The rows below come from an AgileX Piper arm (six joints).
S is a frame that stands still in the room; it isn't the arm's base.
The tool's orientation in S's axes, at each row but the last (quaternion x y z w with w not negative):
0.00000 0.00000 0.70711 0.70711
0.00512 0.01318 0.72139 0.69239
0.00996 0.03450 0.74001 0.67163
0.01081 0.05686 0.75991 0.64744
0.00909 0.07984 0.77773 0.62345
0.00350 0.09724 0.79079 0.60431
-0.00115 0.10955 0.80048 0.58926
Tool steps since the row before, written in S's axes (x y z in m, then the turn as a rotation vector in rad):
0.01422 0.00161 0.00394 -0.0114 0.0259 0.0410
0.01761 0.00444 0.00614 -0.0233 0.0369 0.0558
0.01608 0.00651 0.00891 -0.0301 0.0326 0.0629
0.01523 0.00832 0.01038 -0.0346 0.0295 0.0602
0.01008 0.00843 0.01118 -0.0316 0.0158 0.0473
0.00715 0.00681 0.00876 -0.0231 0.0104 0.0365
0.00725 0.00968 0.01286 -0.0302 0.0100 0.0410
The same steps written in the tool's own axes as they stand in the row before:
0.00161 -0.01422 0.00394 0.0259 0.0114 0.0410
0.00364 -0.01761 0.00664 0.0372 0.0232 0.0556
0.00462 -0.01602 0.01011 0.0334 0.0308 0.0621
0.00515 -0.01522 0.01228 0.0312 0.0355 0.0588
0.00499 -0.01001 0.01313 0.0183 0.0337 0.0449
0.00360 -0.00715 0.01049 0.0121 0.0252 0.0345
0.00523 -0.00733 0.01518 0.0133 0.0328 0.0379

